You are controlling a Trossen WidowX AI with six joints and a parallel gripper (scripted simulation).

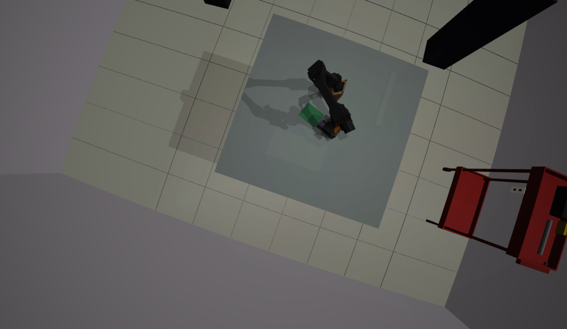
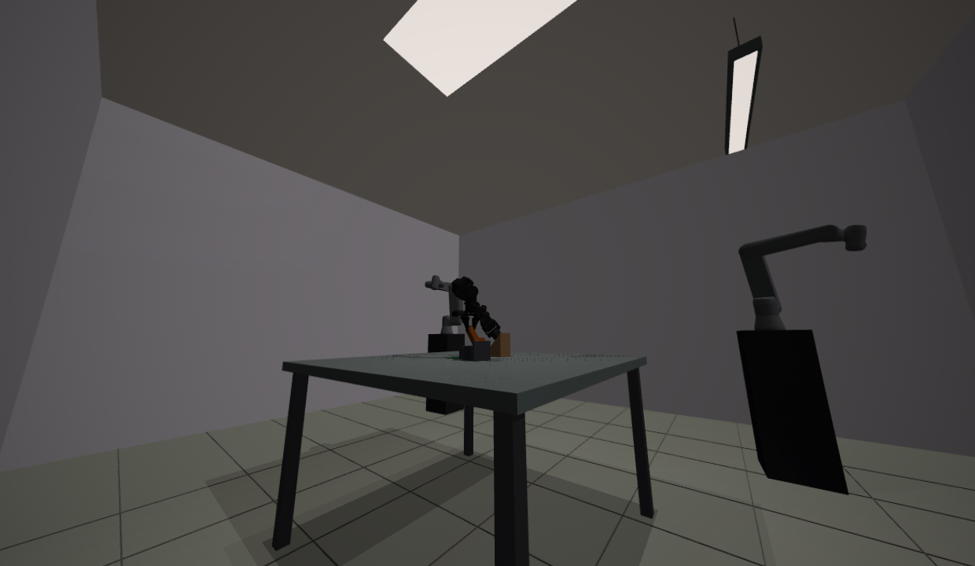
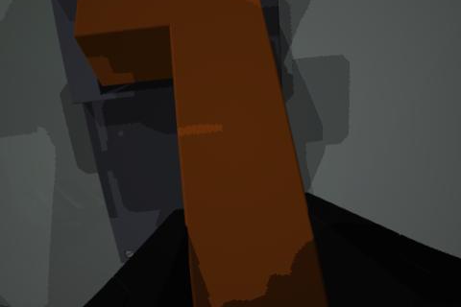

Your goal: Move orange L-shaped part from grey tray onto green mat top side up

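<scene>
My gripper tip is now 7 cm past the green mat, 13 cm to the left of it and 15 cm above it. From my gripper tip the other things lie so: orange L-shaped part 3 cm to the left, 3 cm below.
</scene>
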